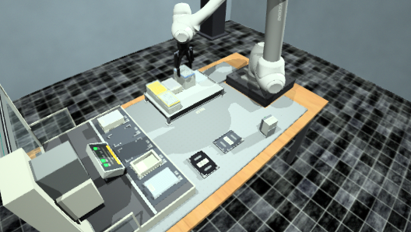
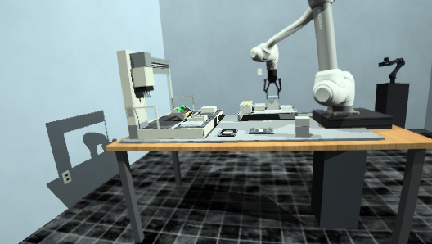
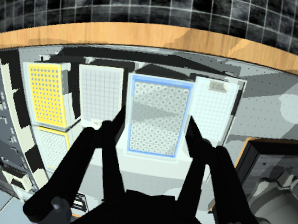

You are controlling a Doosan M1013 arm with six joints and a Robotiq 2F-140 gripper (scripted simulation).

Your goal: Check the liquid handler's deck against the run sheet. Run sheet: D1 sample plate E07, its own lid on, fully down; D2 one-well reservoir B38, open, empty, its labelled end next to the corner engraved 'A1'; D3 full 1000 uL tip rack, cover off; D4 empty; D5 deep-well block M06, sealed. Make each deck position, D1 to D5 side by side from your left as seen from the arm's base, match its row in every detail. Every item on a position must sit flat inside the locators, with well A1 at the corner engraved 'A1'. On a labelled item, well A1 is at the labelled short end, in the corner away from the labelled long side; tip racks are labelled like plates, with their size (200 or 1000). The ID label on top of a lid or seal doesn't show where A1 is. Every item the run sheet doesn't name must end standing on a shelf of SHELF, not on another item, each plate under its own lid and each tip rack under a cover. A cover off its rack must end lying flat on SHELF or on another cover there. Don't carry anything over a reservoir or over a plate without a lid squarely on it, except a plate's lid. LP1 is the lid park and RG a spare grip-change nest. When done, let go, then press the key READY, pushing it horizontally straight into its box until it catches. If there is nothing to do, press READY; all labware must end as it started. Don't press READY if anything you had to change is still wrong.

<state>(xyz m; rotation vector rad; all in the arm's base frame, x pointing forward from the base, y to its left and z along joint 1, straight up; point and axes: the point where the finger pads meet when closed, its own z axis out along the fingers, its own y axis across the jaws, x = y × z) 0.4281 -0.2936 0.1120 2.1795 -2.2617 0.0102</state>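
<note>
Right now my hand is 4 cm above the blue-rimmed tip rack, 1 cm to the right of it and 1 cm past it. From my hand the other things lie so: clear cover (22 cm ahead, 13 cm to the left, 4 cm below); then yellow-rimmed tip rack (22 cm ahead, 13 cm to the left, 6 cm below); then shelf (11 cm below, 7 cm to the left, 6 cm ahead).
</note>
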